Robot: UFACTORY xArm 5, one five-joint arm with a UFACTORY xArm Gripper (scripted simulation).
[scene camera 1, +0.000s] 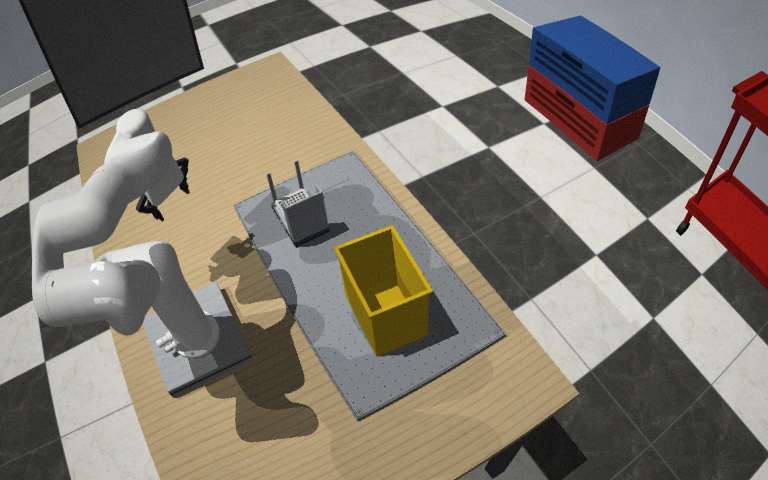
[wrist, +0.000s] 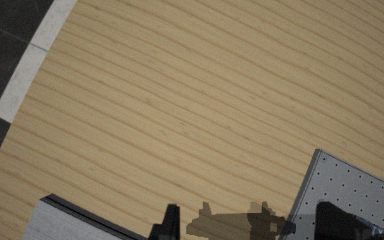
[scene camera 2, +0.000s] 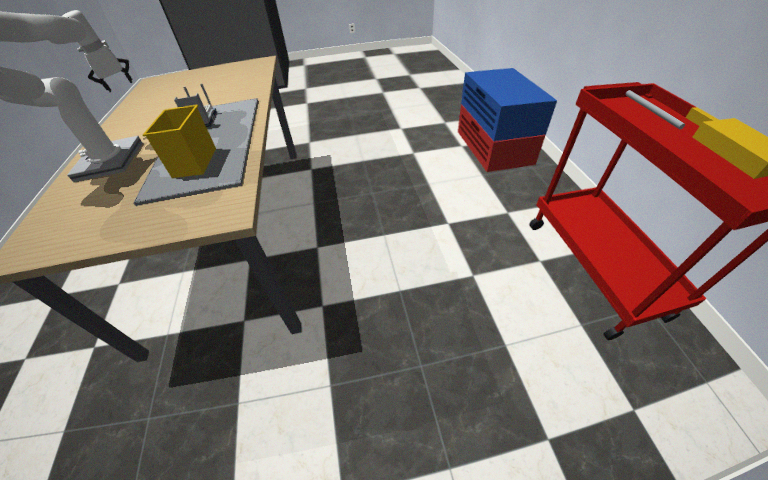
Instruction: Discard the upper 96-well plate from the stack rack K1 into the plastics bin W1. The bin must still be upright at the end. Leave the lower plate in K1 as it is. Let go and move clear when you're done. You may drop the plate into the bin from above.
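Gripper (scene camera 1: pixel 172 204), (scene camera 2: pixel 120 86). Yellow plastics bin W1 (scene camera 1: pixel 379 267), (scene camera 2: pixel 186 150), out of frame in the wrist view.
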